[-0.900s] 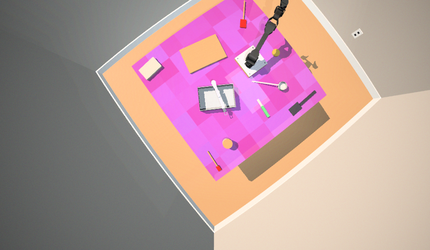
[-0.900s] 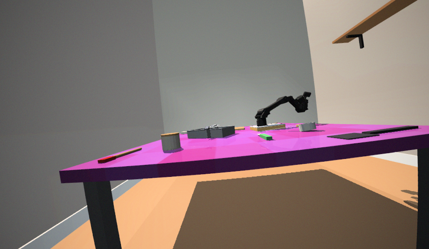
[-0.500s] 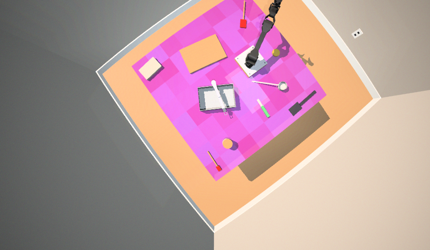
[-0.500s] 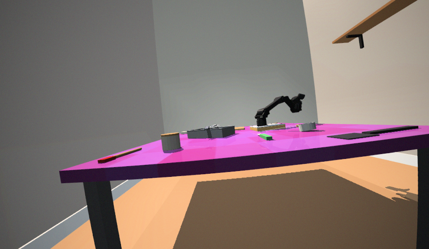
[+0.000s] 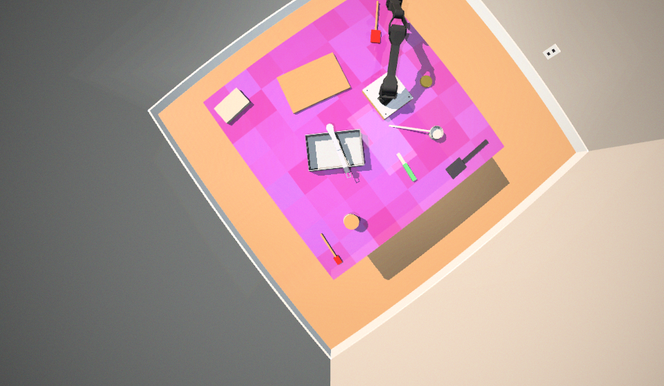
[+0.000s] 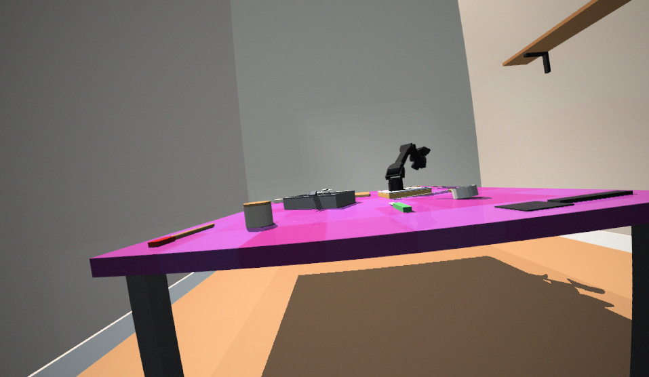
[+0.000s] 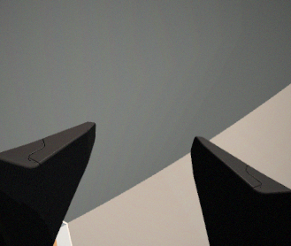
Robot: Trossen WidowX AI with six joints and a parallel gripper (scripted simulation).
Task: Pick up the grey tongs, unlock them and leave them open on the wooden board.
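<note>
Now: the roasting tin 91 cm ahead of my gripper tip, 52 cm to the left of it and 23 cm below it. Also, from my gripper tip: beige block (114 cm ahead, 10 cm to the right, 24 cm below); then green-ended tool (68 cm ahead, 86 cm to the left, 25 cm below); then wooden board (71 cm ahead, 15 cm to the left, 25 cm below).
</note>
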